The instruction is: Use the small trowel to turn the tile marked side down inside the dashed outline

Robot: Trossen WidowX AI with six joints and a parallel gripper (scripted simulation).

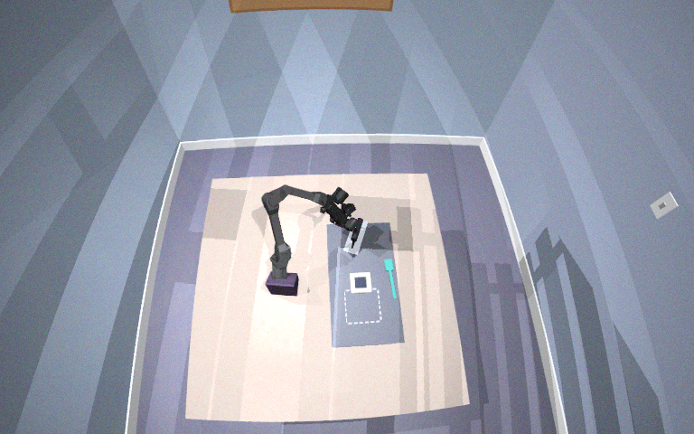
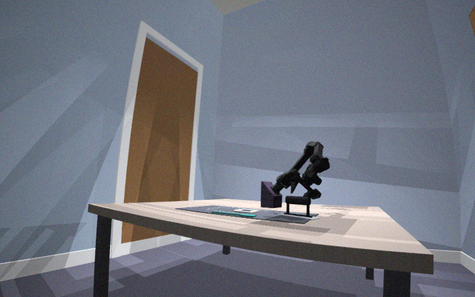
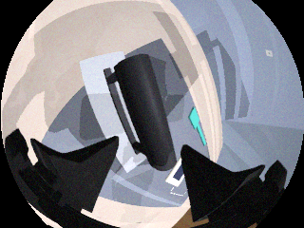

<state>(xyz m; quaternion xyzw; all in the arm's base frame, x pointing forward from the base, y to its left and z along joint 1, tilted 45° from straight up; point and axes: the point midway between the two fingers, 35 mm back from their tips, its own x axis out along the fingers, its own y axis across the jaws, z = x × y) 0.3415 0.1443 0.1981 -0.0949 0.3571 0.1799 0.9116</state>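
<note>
Now: gripper tip 2 cm short of the white tile, 25 cm to the left of it and 8 cm above it. The rest, counted from my gripper tip: grey mat 4 cm ahead, 24 cm to the right, 10 cm below; teal trowel 17 cm ahead, 22 cm to the right, 8 cm below.
</note>
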